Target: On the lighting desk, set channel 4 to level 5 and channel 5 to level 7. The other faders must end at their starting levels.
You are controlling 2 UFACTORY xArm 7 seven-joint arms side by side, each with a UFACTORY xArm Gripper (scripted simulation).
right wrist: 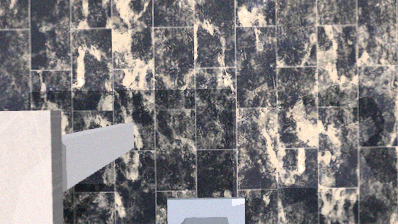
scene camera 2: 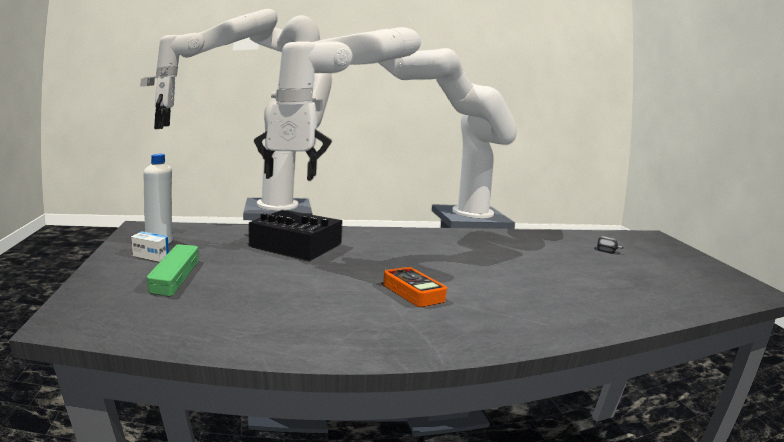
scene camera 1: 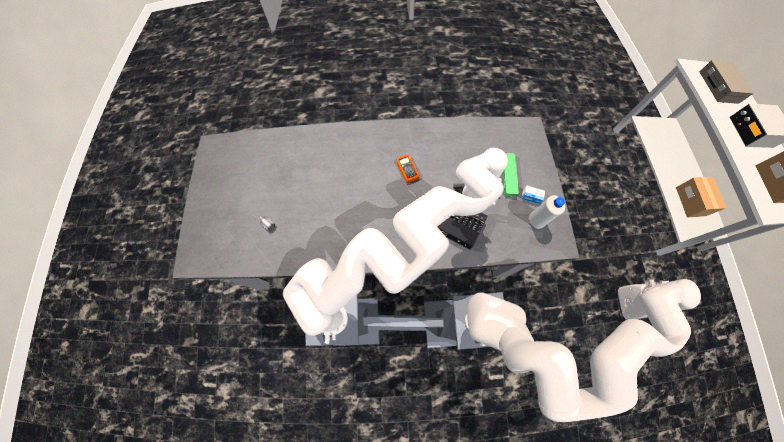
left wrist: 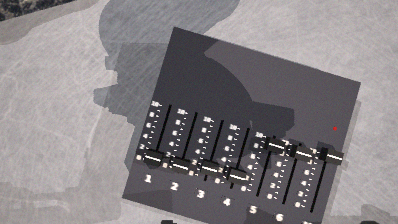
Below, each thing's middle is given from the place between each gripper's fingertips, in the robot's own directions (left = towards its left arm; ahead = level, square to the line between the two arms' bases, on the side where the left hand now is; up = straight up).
The white bottle [scene camera 2: 158, 176] lies 10 mm behind my left hand, 330 mm to the right of it and 70 mm below it. Round my left hand: small box [scene camera 2: 150, 246]: 90 mm ahead, 320 mm to the right, 140 mm below.
The white bottle is 38 cm ahead of my right hand [scene camera 1: 614, 304], 12 cm to the left of it and 15 cm below it. Also, from my right hand: small box 49 cm ahead, 13 cm to the left, 23 cm below.
